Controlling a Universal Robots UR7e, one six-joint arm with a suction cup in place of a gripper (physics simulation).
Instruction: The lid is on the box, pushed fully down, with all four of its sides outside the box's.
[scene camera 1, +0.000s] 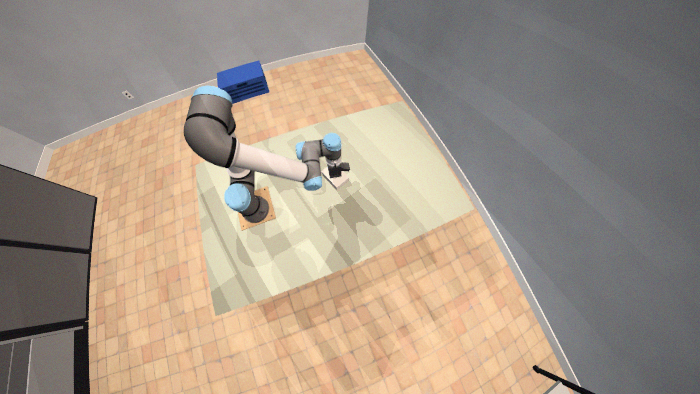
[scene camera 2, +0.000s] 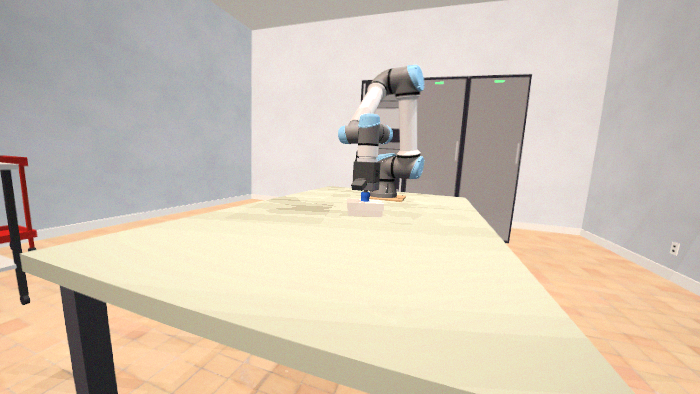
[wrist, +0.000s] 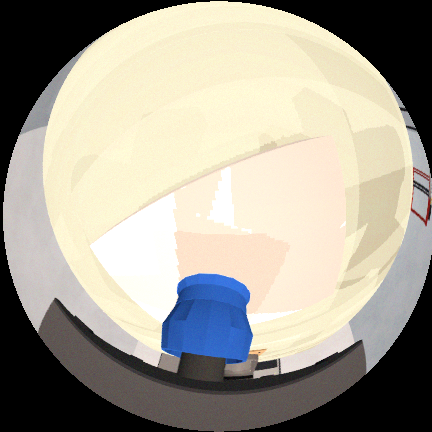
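Seen in the pictures: hand, tool point: (scene camera 2: 364, 201) (wrist: 213, 290); arm's base, link origin: (scene camera 1: 255, 209) (scene camera 2: 383, 196).
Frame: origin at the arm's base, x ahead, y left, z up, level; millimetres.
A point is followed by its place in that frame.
Observation:
The lid (scene camera 1: 340, 183) {x 487, y 30, z 42 mm} (scene camera 2: 366, 209) {x 510, y 115, z 19 mm} (wrist: 305, 200) shows as a pale, pinkish-white rectangular block with a flat top, sitting level on the table (scene camera 1: 425, 150) {x 1082, y 166, z -8 mm} (scene camera 2: 350, 280) {x 982, y 288, z -8 mm} (wrist: 200, 70) {x 597, y 114, z -8 mm}. The box cannot be told apart from it; no seam or gap between them is visible at this size. My gripper, a blue suction cup (scene camera 2: 365, 200) (wrist: 213, 278), points down at the lid's top, near its edge on the robot-base side in the wrist view. It is touching or very close to the top; which cannot be told. The suction is off and the cup is open. In scene camera 1 the arm's dark tool hides the cup and part of the lid.
The arm's base stands on an orange-brown plate (scene camera 1: 272, 213) {x 91, y -42, z -1 mm} on the table. A blue drawer cabinet (scene camera 1: 242, 80) stands on the floor by the wall. Tall grey cabinets (scene camera 2: 492, 150) stand behind the arm. A red-framed cart (scene camera 2: 26, 200) stands left of the table in scene camera 2.

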